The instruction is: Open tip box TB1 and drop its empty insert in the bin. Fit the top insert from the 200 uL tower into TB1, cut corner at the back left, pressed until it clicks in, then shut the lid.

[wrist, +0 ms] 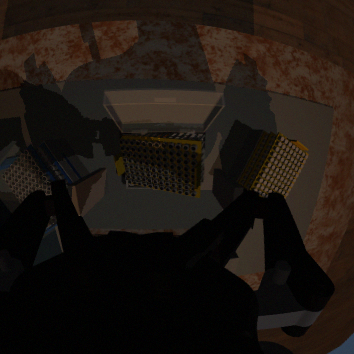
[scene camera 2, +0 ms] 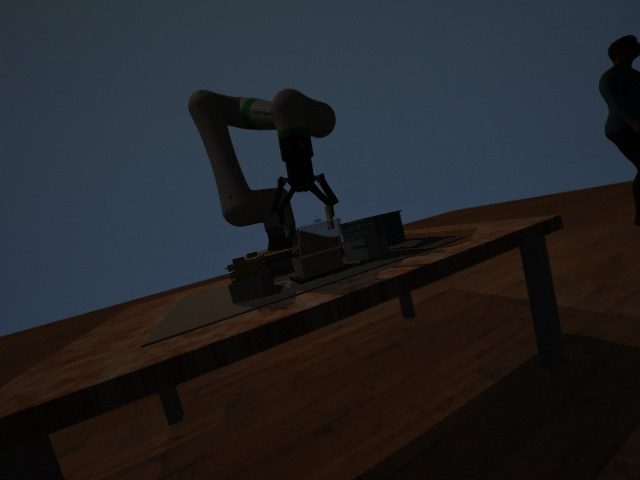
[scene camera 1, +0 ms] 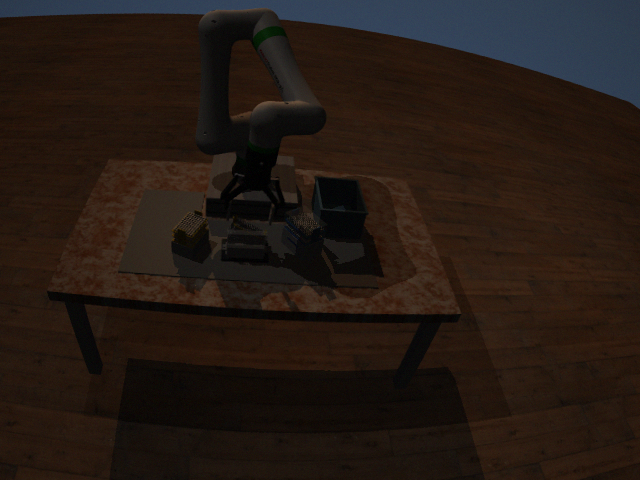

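Tip box TB1 (scene camera 1: pixel 245 251) (scene camera 2: pixel 317 263) stands mid-mat. Its clear lid (wrist: pixel 165 112) is open, raised on the table's front side. A yellow-edged insert (scene camera 1: pixel 247 225) (wrist: pixel 162 165) lies tilted and slightly turned over the box, one side higher; the lid partly hides it in scene camera 2. My gripper (scene camera 1: pixel 250 212) (scene camera 2: pixel 310 227) (wrist: pixel 159 179) is open and empty, its fingers spread to either side just above the insert. The yellow tower (scene camera 1: pixel 190 227) (scene camera 2: pixel 250 271) (wrist: pixel 280 165), with white-looking tips, stands left of TB1 in scene camera 1. Whether the insert touches the rim all round is too dark to tell.
A blue-edged tower (scene camera 1: pixel 305 227) (scene camera 2: pixel 364 248) (wrist: pixel 25 175) stands right of TB1 in scene camera 1. Beyond it is the open bin (scene camera 1: pixel 341 222) (scene camera 2: pixel 390 227); its contents are unclear. The grey mat (scene camera 1: pixel 155 222) lies under the towers. A person (scene camera 2: pixel 622 93) stands beyond the table.
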